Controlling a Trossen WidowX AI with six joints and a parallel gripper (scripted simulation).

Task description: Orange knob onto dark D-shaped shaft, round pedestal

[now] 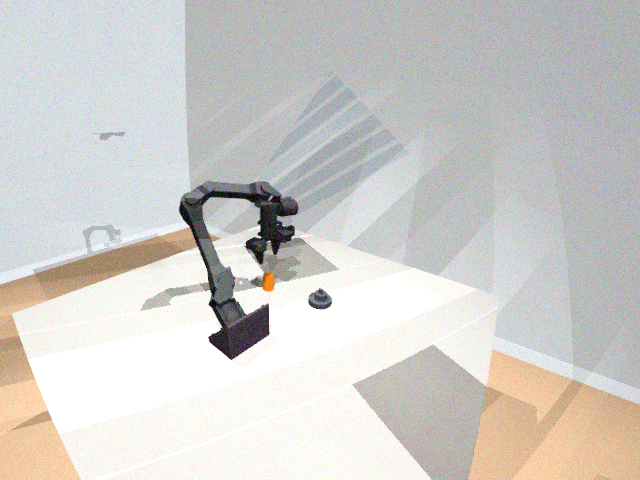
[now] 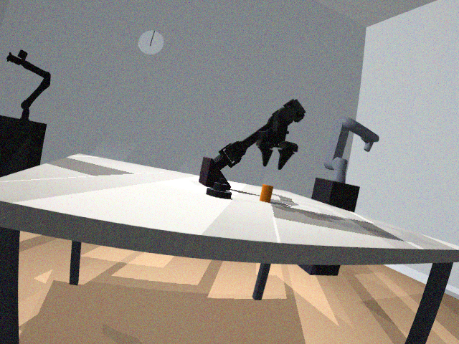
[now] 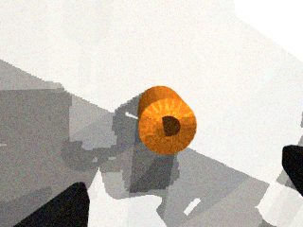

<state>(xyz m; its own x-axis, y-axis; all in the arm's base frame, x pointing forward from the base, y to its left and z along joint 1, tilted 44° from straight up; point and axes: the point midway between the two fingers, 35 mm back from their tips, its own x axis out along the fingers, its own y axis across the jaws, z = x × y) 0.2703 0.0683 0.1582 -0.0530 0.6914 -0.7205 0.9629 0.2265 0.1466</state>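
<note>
My gripper tip is 100 mm above the orange knob. Also, from my gripper tip: round dark pedestal: 190 mm to the right, 90 mm below, 70 mm ahead.
</note>
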